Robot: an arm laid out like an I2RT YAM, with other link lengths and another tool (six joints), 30 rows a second.
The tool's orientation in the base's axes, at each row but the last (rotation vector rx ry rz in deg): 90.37 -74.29 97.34; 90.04 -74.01 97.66; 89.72 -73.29 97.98; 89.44 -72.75 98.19
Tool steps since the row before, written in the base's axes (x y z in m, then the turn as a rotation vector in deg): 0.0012 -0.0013 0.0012 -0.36 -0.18 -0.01; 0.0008 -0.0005 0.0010 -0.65 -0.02 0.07; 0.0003 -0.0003 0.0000 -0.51 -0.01 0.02; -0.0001 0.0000 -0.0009 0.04 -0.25 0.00
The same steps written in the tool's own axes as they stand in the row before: 0.0012 -0.0008 0.0016 0.11 0.39 -0.02; 0.0009 -0.0008 0.0007 0.22 0.54 -0.31; 0.0000 -0.0001 0.0004 0.14 0.43 -0.24; -0.0008 0.0004 0.0000 0.05 0.08 0.24
